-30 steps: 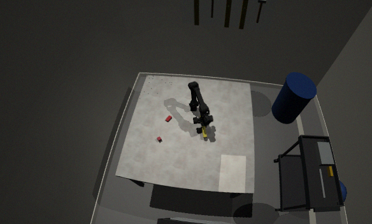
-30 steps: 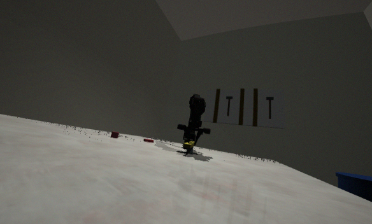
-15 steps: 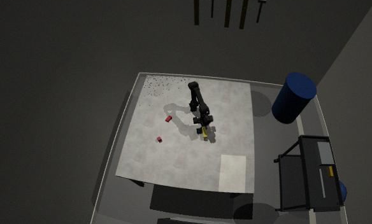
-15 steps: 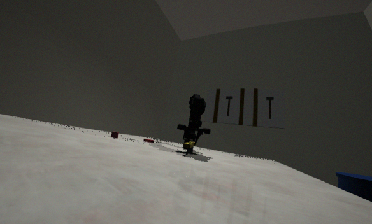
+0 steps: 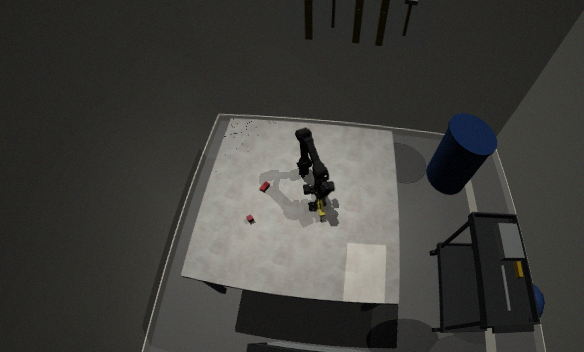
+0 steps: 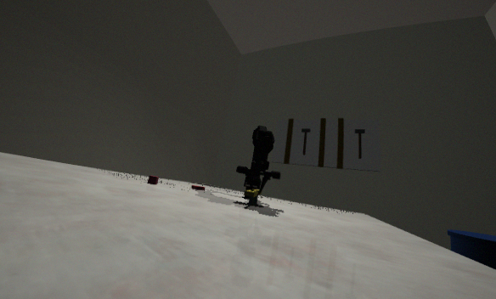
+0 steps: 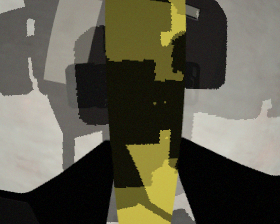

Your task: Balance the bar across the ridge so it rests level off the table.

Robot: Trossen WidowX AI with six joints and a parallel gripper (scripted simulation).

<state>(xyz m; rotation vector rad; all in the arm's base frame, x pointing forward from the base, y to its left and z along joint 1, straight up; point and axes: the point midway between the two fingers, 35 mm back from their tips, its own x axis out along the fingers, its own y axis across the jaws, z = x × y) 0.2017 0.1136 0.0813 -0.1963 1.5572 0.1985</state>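
Right now my gripper tip is 30 mm short of the yellow bar and 10 mm to the right of it.
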